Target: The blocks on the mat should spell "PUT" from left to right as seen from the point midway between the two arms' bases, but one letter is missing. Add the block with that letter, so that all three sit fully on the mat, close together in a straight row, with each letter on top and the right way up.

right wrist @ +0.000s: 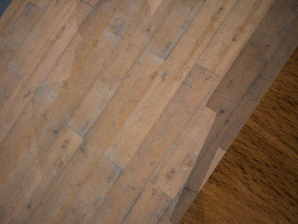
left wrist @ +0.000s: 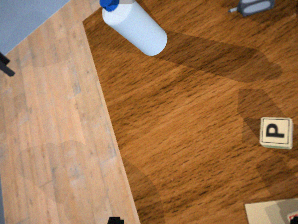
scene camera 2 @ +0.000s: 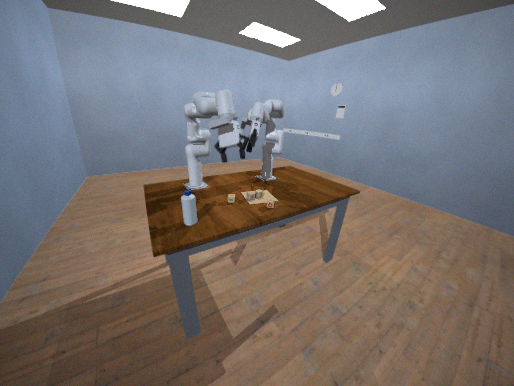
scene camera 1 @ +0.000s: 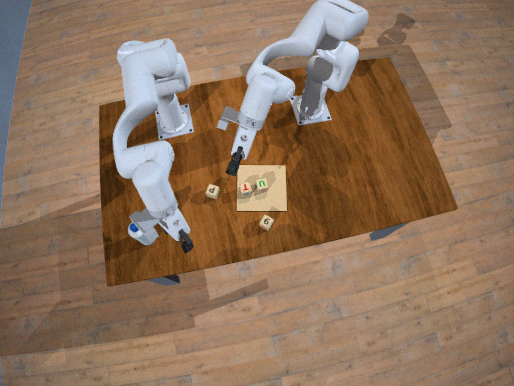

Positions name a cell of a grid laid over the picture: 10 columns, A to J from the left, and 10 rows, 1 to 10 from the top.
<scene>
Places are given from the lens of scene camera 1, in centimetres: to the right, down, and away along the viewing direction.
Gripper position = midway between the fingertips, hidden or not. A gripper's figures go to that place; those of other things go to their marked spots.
my left gripper (scene camera 1: E5): -7, -8, 100
my right gripper (scene camera 1: D7): -22, 14, 93
</scene>
